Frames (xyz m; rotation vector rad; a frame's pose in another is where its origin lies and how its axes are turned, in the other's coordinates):
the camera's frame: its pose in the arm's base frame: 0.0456 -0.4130 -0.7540 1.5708 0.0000 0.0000
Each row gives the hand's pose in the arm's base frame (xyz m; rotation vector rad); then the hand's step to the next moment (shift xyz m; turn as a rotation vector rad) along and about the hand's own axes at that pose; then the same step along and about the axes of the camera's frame.
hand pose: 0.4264 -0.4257 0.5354 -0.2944 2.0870 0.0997
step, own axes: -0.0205 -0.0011 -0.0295 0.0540 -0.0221 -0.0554
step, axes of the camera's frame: -0.0145 0.0327 0.0032 -0.0671 -0.0170 0.0410
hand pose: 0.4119 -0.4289 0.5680 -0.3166 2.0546 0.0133
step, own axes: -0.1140 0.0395 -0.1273 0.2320 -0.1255 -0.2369
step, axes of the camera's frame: -0.0673 0.1556 -0.0449 -0.2803 -0.0699 0.2055
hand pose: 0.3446 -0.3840 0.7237 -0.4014 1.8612 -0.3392
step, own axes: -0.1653 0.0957 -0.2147 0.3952 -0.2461 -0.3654
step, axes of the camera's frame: -0.1649 0.1674 -0.1654 -0.4378 -0.1174 0.3806
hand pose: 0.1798 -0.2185 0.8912 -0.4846 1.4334 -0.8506
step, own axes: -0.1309 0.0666 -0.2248 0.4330 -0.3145 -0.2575
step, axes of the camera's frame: -0.1950 0.0101 -0.1843 -0.3502 -0.0787 0.4732
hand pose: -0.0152 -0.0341 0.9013 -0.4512 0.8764 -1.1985
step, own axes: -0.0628 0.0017 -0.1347 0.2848 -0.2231 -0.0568
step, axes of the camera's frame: -0.1111 -0.0610 -0.0777 -0.1519 0.0279 0.3321
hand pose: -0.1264 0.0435 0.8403 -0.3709 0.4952 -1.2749
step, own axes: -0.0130 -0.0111 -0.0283 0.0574 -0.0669 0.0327
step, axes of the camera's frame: -0.0272 -0.0160 -0.0099 -0.0244 0.0542 0.0729
